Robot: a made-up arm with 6 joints. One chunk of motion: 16 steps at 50 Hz.
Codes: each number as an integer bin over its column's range. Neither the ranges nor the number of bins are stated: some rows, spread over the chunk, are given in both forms.
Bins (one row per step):
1: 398 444 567 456 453 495
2: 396 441 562 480 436 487
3: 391 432 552 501 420 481
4: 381 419 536 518 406 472
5: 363 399 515 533 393 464
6: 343 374 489 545 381 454
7: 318 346 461 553 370 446
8: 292 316 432 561 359 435
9: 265 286 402 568 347 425
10: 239 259 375 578 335 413
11: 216 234 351 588 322 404
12: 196 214 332 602 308 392
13: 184 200 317 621 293 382
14: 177 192 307 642 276 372
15: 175 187 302 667 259 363
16: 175 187 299 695 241 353
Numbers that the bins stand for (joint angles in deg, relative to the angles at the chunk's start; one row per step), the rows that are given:
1: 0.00 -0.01 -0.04 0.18 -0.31 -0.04
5: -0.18 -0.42 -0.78 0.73 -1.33 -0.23
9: -0.68 -1.44 -2.37 0.98 -2.12 -0.47
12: -1.03 -2.10 -3.35 1.22 -2.79 -0.67
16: -1.14 -2.34 -3.82 1.88 -3.93 -0.91
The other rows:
2: -0.01 -0.04 -0.11 0.35 -0.60 -0.09
3: -0.04 -0.12 -0.26 0.50 -0.87 -0.13
4: -0.09 -0.24 -0.48 0.62 -1.11 -0.18
6: -0.28 -0.64 -1.14 0.81 -1.54 -0.29
7: -0.41 -0.90 -1.54 0.87 -1.73 -0.34
8: -0.54 -1.17 -1.95 0.93 -1.92 -0.41
10: -0.81 -1.69 -2.75 1.05 -2.33 -0.54
11: -0.93 -1.92 -3.09 1.12 -2.55 -0.60
13: -1.09 -2.22 -3.57 1.35 -3.04 -0.73
14: -1.13 -2.30 -3.71 1.50 -3.33 -0.79
15: -1.14 -2.34 -3.78 1.68 -3.62 -0.85

